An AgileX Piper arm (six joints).
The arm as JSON. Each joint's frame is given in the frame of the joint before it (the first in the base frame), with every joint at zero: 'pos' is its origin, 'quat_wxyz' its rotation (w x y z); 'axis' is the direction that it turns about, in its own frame. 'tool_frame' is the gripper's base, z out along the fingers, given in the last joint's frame.
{
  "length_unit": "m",
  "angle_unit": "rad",
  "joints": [
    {
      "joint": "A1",
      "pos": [
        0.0,
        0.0,
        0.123
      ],
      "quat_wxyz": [
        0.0,
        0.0,
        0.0,
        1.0
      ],
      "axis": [
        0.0,
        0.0,
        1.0
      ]
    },
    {
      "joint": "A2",
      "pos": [
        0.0,
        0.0,
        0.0
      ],
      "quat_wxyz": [
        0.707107,
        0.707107,
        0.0,
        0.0
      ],
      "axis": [
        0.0,
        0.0,
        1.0
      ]
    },
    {
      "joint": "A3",
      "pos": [
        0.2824,
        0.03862,
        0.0
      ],
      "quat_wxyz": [
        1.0,
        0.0,
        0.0,
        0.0
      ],
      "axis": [
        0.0,
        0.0,
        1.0
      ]
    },
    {
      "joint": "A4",
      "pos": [
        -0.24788,
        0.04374,
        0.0
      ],
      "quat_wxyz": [
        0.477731,
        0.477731,
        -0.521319,
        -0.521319
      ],
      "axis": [
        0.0,
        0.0,
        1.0
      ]
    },
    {
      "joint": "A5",
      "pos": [
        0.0,
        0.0,
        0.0
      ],
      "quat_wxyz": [
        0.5,
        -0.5,
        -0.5,
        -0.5
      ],
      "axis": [
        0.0,
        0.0,
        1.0
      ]
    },
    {
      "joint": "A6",
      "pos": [
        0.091,
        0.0,
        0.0
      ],
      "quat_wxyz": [
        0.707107,
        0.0,
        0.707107,
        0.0
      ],
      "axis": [
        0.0,
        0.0,
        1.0
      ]
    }
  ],
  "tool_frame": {
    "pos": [
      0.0,
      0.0,
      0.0
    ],
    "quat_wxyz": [
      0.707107,
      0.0,
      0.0,
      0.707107
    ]
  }
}
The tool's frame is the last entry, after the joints.
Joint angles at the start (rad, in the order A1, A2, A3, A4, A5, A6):
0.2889 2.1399 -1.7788 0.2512 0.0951 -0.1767
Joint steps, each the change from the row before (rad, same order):
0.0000 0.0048 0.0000 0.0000 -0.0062 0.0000
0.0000 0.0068 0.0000 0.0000 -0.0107 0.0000
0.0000 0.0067 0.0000 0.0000 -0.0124 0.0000
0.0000 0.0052 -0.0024 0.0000 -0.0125 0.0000
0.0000 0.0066 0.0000 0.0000 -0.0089 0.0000
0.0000 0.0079 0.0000 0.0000 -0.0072 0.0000
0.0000 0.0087 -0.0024 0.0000 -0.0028 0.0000
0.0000 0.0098 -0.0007 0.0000 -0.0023 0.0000
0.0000 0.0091 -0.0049 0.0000 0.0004 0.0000
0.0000 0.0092 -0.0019 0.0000 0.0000 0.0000
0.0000 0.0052 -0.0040 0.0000 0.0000 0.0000
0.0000 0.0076 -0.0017 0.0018 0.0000 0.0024
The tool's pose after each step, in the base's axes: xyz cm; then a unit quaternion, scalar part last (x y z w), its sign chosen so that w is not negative. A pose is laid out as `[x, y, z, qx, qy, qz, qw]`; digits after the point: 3 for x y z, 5 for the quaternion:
[49.583, 14.946, 25.889, -0.09473, 0.81815, 0.11115, 0.55615]
[49.710, 14.959, 25.624, -0.09380, 0.81725, 0.11039, 0.55779]
[49.840, 14.968, 25.378, -0.09270, 0.81585, 0.10959, 0.56016]
[49.969, 14.977, 25.290, -0.09149, 0.81331, 0.10906, 0.56414]
[50.082, 14.990, 25.019, -0.09076, 0.81281, 0.10835, 0.56512]
[50.202, 15.009, 24.665, -0.09025, 0.81314, 0.10758, 0.56488]
[50.334, 15.041, 24.311, -0.09014, 0.81419, 0.10705, 0.56348]
[50.458, 15.073, 23.838, -0.09017, 0.81616, 0.10632, 0.56075]
[50.599, 15.116, 23.516, -0.09033, 0.81746, 0.10602, 0.55889]
[50.713, 15.149, 23.093, -0.09054, 0.81952, 0.10549, 0.55593]
[50.803, 15.176, 22.949, -0.09058, 0.81986, 0.10540, 0.55545]
[50.895, 15.204, 22.601, -0.08903, 0.82170, 0.10615, 0.55283]

